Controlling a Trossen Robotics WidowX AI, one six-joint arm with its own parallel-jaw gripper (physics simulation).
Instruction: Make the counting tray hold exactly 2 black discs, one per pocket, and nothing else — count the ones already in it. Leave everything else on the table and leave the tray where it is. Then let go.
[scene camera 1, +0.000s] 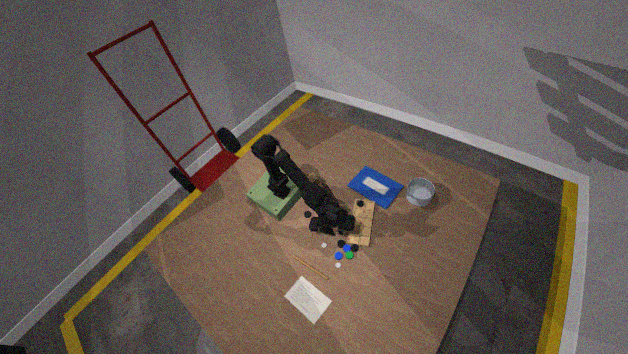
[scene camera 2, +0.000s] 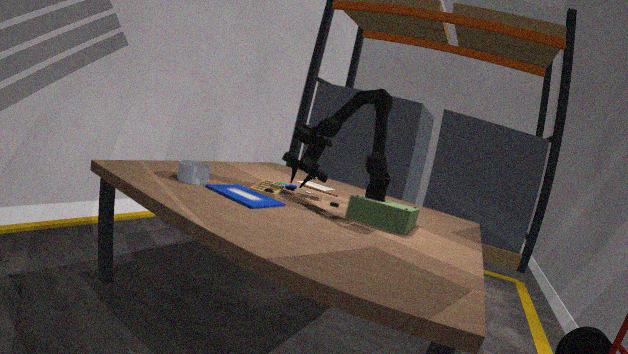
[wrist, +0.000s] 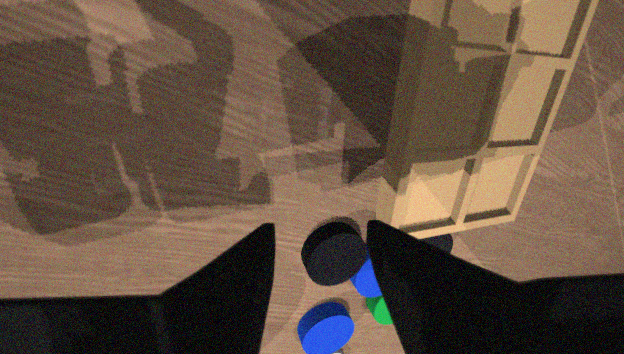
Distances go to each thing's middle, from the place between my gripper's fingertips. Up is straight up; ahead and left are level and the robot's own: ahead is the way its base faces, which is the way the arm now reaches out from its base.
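Tan counting tray (scene camera 1: 363, 215): my gripper 2 cm above it, 6 cm short of it, 11 cm to the right of it. Grey bowl (scene camera 2: 193, 172): 23 cm ahead of my hand, 36 cm to the left of it.
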